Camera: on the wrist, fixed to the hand. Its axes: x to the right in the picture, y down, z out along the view.
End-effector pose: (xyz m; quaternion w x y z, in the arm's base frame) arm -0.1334 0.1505 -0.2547 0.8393 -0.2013 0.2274 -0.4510
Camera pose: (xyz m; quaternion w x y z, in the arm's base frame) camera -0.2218 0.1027 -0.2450 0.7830 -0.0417 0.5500 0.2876
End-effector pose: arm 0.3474 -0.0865 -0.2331 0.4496 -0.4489 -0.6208 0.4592
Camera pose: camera 0.3823 -0.0986 -0.1391 0.0205 -0.9094 -0.0926 0.4050
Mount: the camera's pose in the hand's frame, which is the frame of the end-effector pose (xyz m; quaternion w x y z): -0.0047 -0.0886 -0.0482 0.6609 -0.1908 0.2069 0.6957
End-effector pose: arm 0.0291 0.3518 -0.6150 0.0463 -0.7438 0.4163 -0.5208
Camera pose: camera 0.0400 0.4300 -0.5521 0.1649 -0.1030 0.9016 -0.3865
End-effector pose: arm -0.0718 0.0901 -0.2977 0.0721 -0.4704 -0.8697 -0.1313
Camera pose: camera -0.1433 0.0257 -0.2671 0.2292 -0.9025 -0.2075 -0.2999
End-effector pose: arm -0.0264 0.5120 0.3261 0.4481 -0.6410 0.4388 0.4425
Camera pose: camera 0.0659 0.4853 0.3571 0.2248 0.2954 -0.7442 -0.5553
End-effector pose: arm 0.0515 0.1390 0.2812 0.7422 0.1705 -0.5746 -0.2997
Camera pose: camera 0.0747 0.0701 0.2112 0.8505 -0.3667 -0.2876 0.2439
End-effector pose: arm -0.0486 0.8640 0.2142 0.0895 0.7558 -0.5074 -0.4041
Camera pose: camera 0.0460 0.8963 0.2000 0.5895 0.2130 -0.7655 -0.1452
